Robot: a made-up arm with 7 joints. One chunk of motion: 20 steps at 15 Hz.
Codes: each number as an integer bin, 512 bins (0 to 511) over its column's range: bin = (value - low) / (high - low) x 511, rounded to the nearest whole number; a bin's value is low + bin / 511 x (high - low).
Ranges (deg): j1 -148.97..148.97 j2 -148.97..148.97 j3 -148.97..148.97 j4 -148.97..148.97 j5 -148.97..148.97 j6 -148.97..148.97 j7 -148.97..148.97
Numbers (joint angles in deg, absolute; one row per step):
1: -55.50 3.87 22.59 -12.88 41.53 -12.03 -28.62
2: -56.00 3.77 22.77 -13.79 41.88 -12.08 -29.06
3: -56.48 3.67 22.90 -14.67 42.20 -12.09 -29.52
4: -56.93 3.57 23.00 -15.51 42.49 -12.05 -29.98
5: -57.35 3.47 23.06 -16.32 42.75 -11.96 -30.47
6: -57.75 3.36 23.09 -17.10 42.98 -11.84 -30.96
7: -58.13 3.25 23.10 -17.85 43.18 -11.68 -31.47
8: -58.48 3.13 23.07 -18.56 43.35 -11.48 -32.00
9: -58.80 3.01 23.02 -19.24 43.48 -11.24 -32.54
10: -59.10 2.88 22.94 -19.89 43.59 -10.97 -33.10
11: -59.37 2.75 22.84 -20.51 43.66 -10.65 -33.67
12: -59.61 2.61 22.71 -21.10 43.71 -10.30 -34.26
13: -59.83 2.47 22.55 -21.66 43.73 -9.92 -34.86
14: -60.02 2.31 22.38 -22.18 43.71 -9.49 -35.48
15: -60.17 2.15 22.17 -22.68 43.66 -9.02 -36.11
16: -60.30 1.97 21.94 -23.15 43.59 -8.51 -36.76
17: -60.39 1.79 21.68 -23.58 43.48 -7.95 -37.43
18: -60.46 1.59 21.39 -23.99 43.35 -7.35 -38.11
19: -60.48 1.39 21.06 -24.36 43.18 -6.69 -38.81
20: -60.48 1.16 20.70 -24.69 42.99 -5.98 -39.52
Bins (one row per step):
1: 160 262 294 233 327 235 206
2: 159 262 295 232 327 235 206
3: 159 262 295 230 328 235 205
4: 158 262 295 229 328 235 204
5: 157 261 295 228 329 235 203
6: 156 261 295 226 329 235 202
7: 156 261 295 225 330 235 202
8: 155 261 295 224 330 236 201
9: 155 261 295 223 330 236 200
10: 154 260 295 221 330 237 199
11: 154 260 295 220 330 237 198
12: 153 260 294 219 330 238 197
13: 153 260 294 218 331 238 196
14: 153 259 294 217 330 239 195
15: 152 259 294 217 330 240 194
16: 152 259 293 216 330 241 192
17: 152 259 293 215 330 242 191
18: 152 258 292 214 330 243 190
19: 152 258 292 214 330 244 189
20: 152 257 291 213 329 245 188

